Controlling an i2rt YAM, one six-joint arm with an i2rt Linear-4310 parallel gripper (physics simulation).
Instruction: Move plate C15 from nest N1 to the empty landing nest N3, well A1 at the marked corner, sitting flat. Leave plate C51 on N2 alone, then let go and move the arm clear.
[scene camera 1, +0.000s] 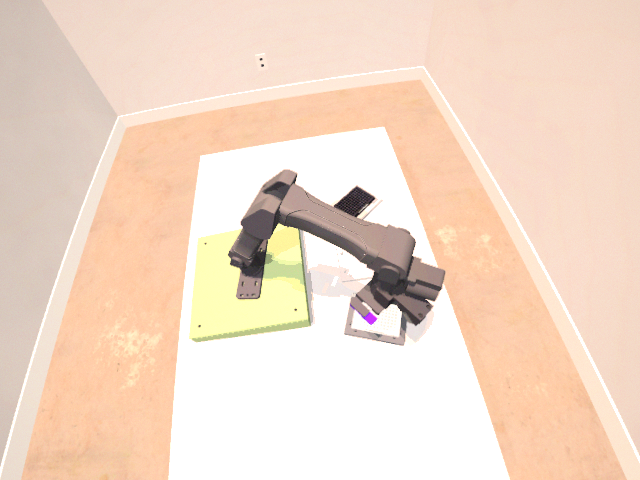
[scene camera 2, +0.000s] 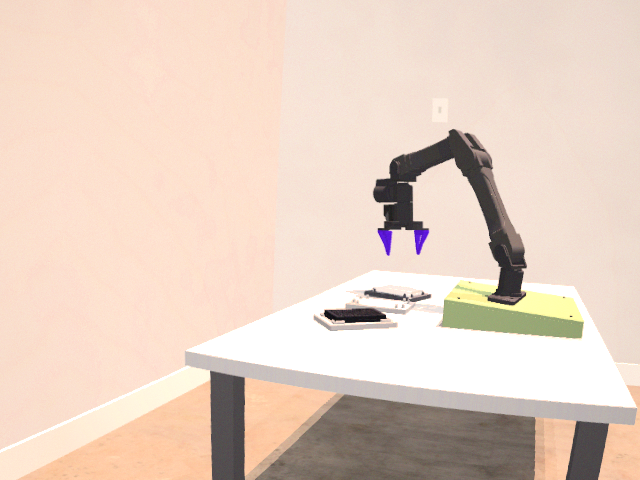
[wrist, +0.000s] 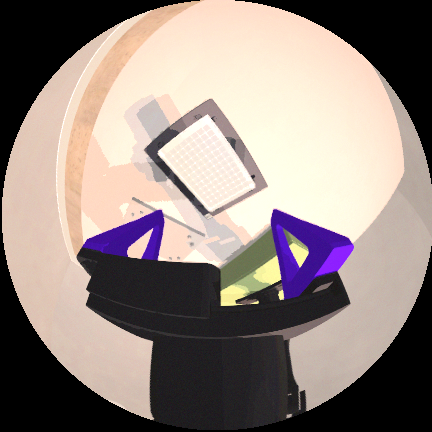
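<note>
A white well plate (scene camera 1: 385, 323) (scene camera 2: 398, 290) (wrist: 210, 162) lies on a dark grey nest (scene camera 1: 373, 338) (scene camera 2: 424, 296) (wrist: 215, 107). A black plate (scene camera 1: 355, 200) (scene camera 2: 355, 314) sits on a light nest (scene camera 1: 371, 207) (scene camera 2: 361, 325). An empty pale nest (scene camera 1: 354, 271) (scene camera 2: 379, 306) (wrist: 169, 216) lies between them, mostly under the arm in scene camera 1. I cannot read any plate or nest label, nor tell the marked corner. My gripper (scene camera 1: 391, 316) (scene camera 2: 403, 253) (wrist: 217, 214) is open and empty, well above the table, with the white plate ahead of its fingertips in the wrist view.
The arm's base stands on a green block (scene camera 1: 222, 289) (scene camera 2: 516, 320) (wrist: 250, 265) beside the nests. The white table (scene camera 1: 310, 403) (scene camera 2: 465, 366) (wrist: 320, 135) carries the block and all the nests. The arm's shadow falls across the empty nest's area.
</note>
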